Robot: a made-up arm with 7 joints.
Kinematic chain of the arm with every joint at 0, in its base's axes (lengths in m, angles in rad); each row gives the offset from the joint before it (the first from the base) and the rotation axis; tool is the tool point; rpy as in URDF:
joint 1: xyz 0 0 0.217 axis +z
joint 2: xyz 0 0 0 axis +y
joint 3: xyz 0 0 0.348 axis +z
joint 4: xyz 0.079 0 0 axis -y
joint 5: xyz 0.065 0 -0.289 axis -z
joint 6: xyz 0 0 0 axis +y
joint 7: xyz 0.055 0 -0.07 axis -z
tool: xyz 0 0 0 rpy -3.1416 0 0
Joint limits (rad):
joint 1: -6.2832..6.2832
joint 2: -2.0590..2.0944
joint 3: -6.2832..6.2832
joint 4: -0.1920..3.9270
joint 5: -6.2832..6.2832
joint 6: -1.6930..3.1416
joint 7: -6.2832..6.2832
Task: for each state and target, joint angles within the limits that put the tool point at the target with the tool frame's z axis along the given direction. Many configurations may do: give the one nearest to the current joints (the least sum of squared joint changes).
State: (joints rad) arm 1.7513 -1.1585 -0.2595 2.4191 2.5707 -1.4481 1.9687
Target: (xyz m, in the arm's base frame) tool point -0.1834 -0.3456 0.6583 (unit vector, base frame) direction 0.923 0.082 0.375
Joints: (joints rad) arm 0.9208 -1.0793 -0.0747 2.5273 2.4483 -1.4868 1.9687
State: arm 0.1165 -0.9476 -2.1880 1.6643 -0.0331 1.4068 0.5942
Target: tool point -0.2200 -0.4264 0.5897 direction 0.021 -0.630 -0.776
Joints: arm 0.0292 -0.1674 -1.9571 1.6140 0.1505 0.9296 0.5942
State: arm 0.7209 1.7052 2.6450 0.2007 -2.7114 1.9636 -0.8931
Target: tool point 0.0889 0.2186 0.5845 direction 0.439 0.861 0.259
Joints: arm 0.6423 1.5696 2.9115 0.6857 -2.7312 2.0382 -0.8931
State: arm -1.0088 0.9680 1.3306 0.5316 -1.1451 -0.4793 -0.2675
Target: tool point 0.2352 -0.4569 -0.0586 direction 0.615 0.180 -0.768
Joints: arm -1.8350 1.4926 0.7988 1.3462 -0.6863 0.2366 -0.2675
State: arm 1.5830 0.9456 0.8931 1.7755 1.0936 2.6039 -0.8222
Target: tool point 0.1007 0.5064 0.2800 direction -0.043 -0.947 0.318
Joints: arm 0.8428 1.0747 0.9119 1.8706 0.5402 2.8823 -0.8222
